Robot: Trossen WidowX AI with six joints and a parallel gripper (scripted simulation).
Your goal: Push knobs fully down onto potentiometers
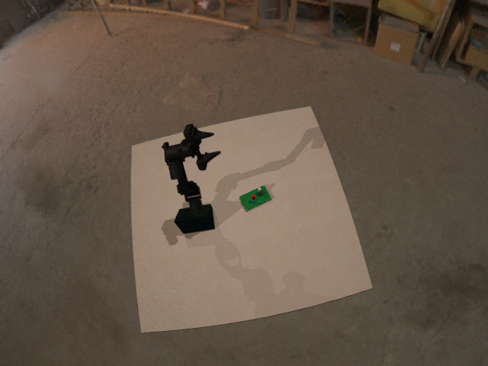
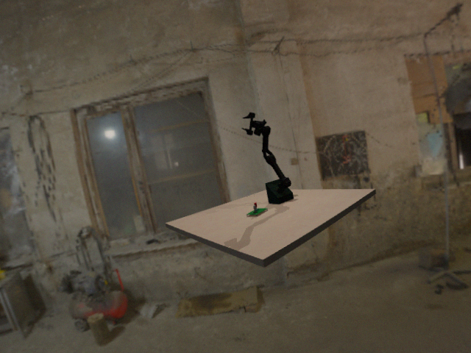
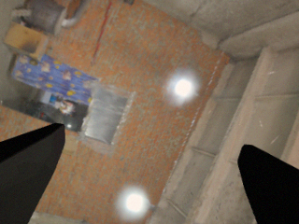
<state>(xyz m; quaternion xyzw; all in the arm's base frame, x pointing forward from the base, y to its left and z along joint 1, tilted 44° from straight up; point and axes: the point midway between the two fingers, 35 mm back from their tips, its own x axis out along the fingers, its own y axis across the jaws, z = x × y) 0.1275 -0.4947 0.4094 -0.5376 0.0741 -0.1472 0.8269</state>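
My gripper tip is now 100 mm short of the red knob, 80 mm to the right of it and 660 mm above it. Round my gripper tip: grey knob 150 mm ahead, 120 mm to the left, 660 mm below.
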